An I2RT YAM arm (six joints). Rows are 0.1 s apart.
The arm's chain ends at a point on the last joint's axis. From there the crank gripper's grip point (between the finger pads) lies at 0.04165 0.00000 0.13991 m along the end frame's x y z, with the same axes.
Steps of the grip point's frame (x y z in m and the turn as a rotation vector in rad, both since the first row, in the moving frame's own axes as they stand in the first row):
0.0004 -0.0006 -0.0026 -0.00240 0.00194 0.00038
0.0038 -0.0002 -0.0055 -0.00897 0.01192 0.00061
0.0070 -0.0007 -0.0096 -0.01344 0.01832 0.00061
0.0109 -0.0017 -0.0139 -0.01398 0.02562 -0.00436
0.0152 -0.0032 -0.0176 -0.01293 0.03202 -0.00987
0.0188 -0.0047 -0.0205 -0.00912 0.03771 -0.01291
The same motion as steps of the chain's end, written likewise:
0.0001 -0.0010 -0.0025 -0.00240 0.00194 0.00038
0.0021 -0.0015 -0.0050 -0.00897 0.01192 0.00061
0.0044 -0.0026 -0.0088 -0.01344 0.01832 0.00061
0.0073 -0.0035 -0.0128 -0.01398 0.02562 -0.00436
0.0107 -0.0046 -0.0162 -0.01293 0.03202 -0.00987
0.0136 -0.0054 -0.0188 -0.00912 0.03771 -0.01291

